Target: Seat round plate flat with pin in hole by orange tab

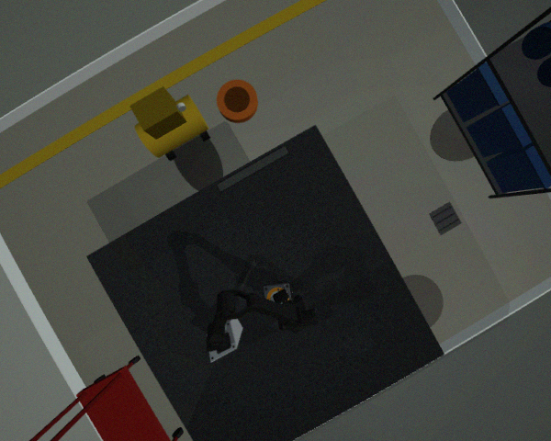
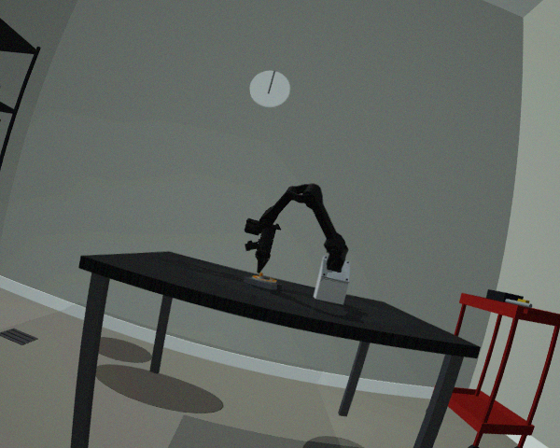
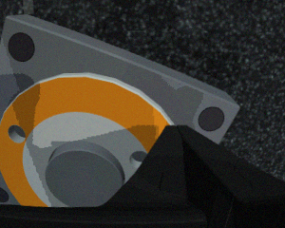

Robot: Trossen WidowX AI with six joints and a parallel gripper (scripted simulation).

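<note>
The round plate is 2 cm behind my gripper tip, 2 cm to the left of it and 1 cm below it.
</note>
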